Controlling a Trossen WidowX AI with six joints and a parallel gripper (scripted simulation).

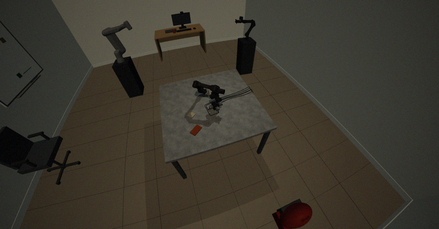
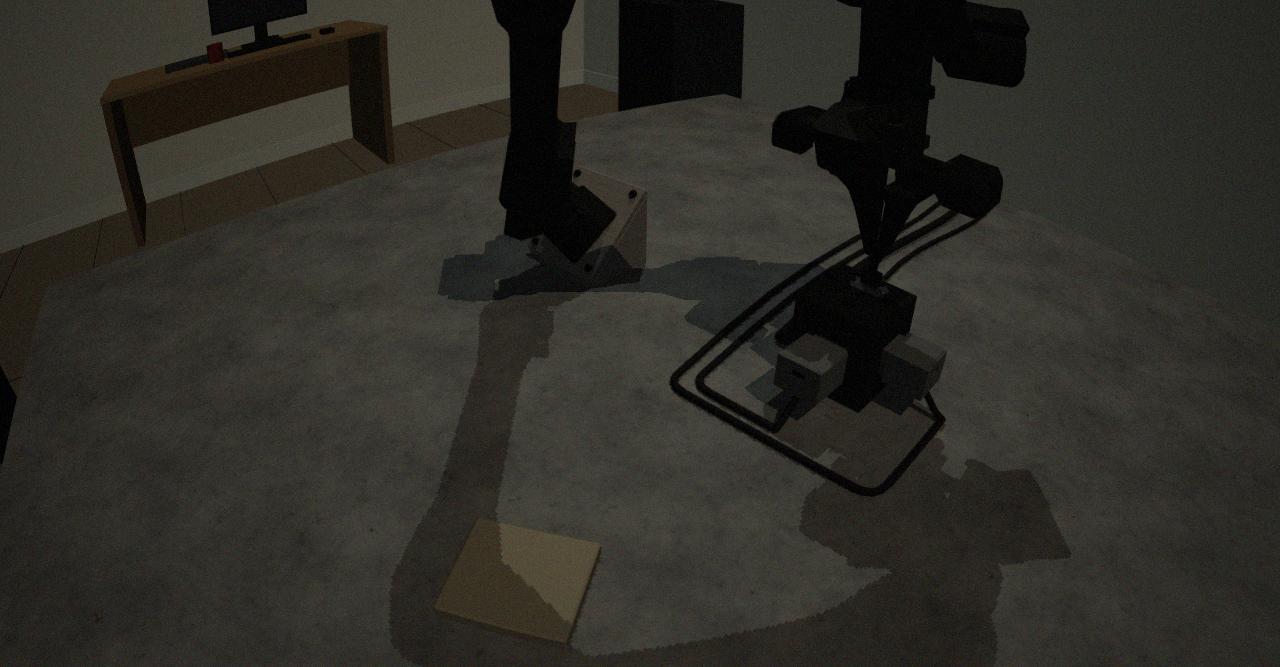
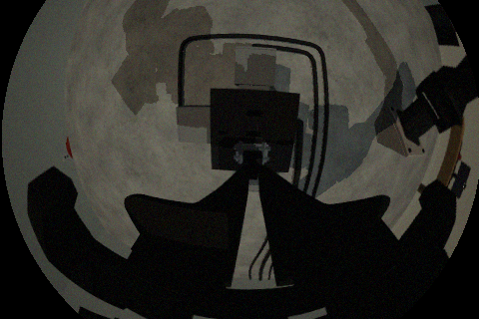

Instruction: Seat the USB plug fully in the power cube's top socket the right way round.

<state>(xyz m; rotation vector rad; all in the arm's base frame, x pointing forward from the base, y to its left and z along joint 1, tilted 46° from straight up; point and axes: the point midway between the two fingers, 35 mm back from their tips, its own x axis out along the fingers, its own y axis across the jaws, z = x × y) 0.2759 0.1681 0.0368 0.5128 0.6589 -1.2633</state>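
My gripper tip is now 1 cm above the USB plug. Round my gripper tip: beige pad (35 cm to the right, 10 cm below, 4 cm ahead).
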